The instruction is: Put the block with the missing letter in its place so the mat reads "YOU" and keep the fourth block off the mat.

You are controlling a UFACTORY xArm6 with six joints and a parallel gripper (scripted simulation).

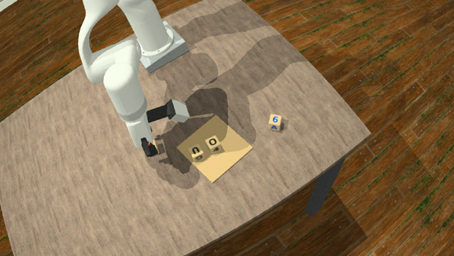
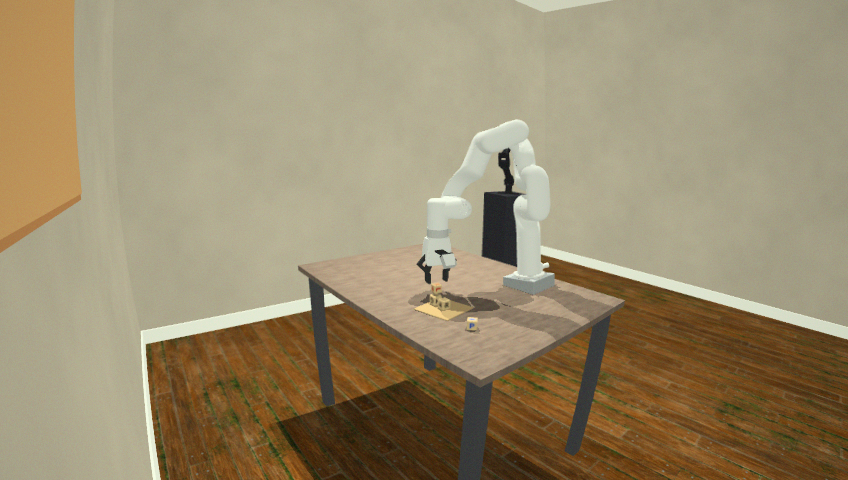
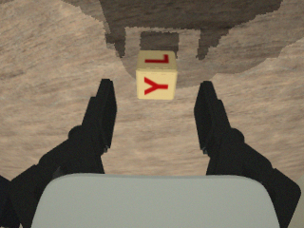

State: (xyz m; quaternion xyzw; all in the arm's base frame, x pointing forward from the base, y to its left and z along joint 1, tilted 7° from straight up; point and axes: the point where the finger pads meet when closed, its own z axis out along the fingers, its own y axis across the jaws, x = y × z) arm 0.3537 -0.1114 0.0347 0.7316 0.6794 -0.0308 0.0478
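My hand is 4 cm above the letter block. The rest, counted from my hand: tan mat: 15 cm to the left, 6 cm ahead, 5 cm below.
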